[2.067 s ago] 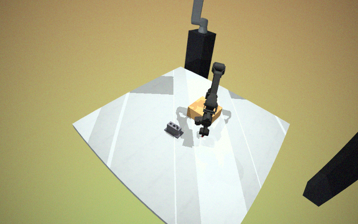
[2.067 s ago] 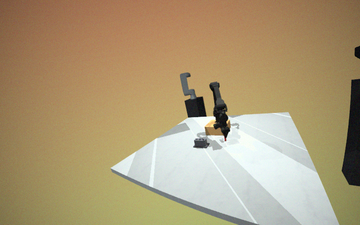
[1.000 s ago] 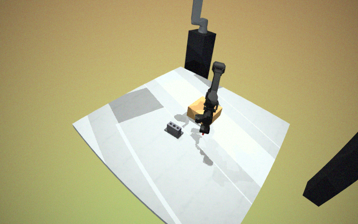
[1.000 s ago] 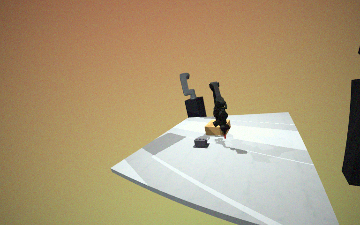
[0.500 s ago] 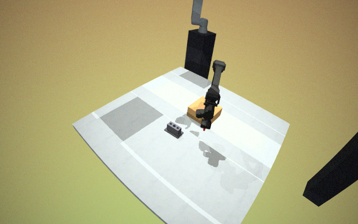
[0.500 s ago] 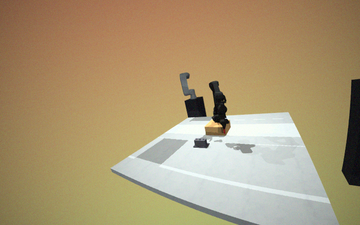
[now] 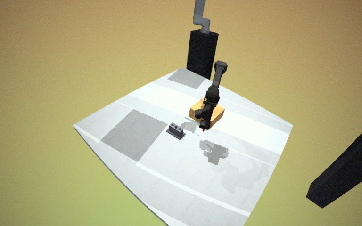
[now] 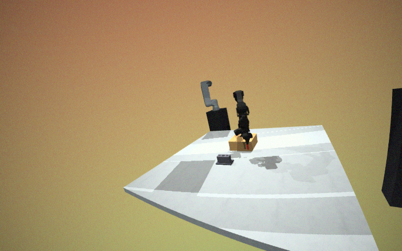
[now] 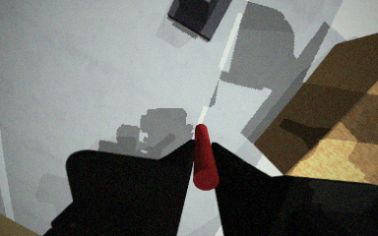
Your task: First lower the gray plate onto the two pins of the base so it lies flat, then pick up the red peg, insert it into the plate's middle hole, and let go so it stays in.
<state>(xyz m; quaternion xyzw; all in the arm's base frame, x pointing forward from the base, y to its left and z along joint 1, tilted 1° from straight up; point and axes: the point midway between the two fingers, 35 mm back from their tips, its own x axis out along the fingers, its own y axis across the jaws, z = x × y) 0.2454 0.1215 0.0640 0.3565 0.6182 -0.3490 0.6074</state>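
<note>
Now: gripper tip 10 cm short of the gray plate, 15 cm to the left of it and 7 cm above it. From my gripper tip the other things lie so: red peg (right at my gripper tip); then dark flat base (10 cm ahead, 15 cm to the right, 10 cm below).
</note>
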